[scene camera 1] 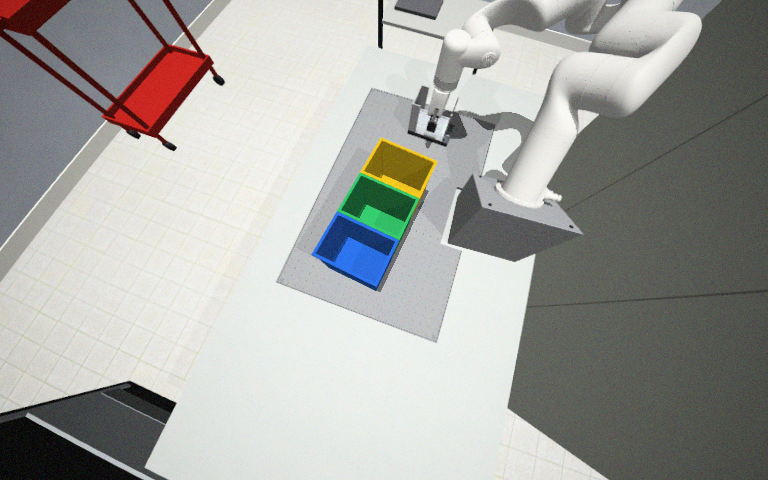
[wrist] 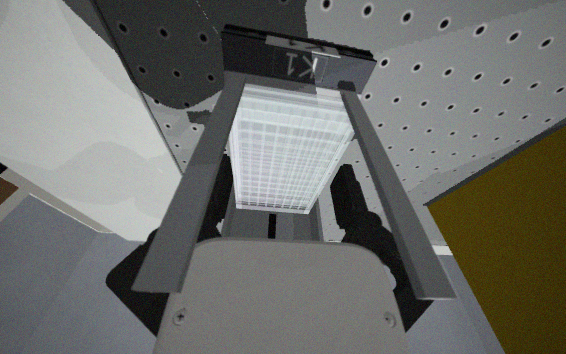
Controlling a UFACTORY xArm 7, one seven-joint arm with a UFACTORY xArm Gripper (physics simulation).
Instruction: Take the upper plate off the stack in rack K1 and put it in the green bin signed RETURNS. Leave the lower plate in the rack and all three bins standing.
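Where they show: gripper, fingertip midpoint: [scene camera 1: 433, 121] [wrist: 284, 170]; arm's base, origin of the base link: [scene camera 1: 517, 196].
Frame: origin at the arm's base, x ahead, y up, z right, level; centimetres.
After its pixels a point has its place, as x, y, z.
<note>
Rack K1 [scene camera 1: 420, 135] @[30.8, -18.7, 26.9] [wrist: 250, 61] @[20.9, -18.1, 33.8] is a dark grey holder on the perforated mat, its label readable in the wrist view. The clear, gridded plate stack [wrist: 290, 145] @[25.0, -15.2, 30.9] lies in it, and the seam between upper and lower plate cannot be made out. My gripper [scene camera 1: 433, 125] @[27.5, -14.9, 31.2] [wrist: 284, 170] @[27.5, -14.9, 31.2] is open and empty at the rack. In the wrist view its black fingers stand apart to the left and right of the stack, the left one partly hidden behind a rack side. The green bin [scene camera 1: 378, 213] @[36.2, -19.6, -8.2] stands upright and empty between the other two; its sign does not show.
The yellow bin [scene camera 1: 399, 164] @[33.7, -9.6, 5.9] [wrist: 505, 235] @[33.8, -12.8, 6.2] stands upright between rack and green bin. The blue bin [scene camera 1: 359, 257] @[37.3, -19.6, -24.6] stands upright on the green bin's other side. All are on the grey mat [scene camera 1: 413, 305] @[16.7, -19.9, -33.8]. The arm's base block [scene camera 1: 504, 226] @[2.8, 1.6, -10.5] is right of the bins. A red cart [scene camera 1: 164, 84] stands on the floor.
</note>
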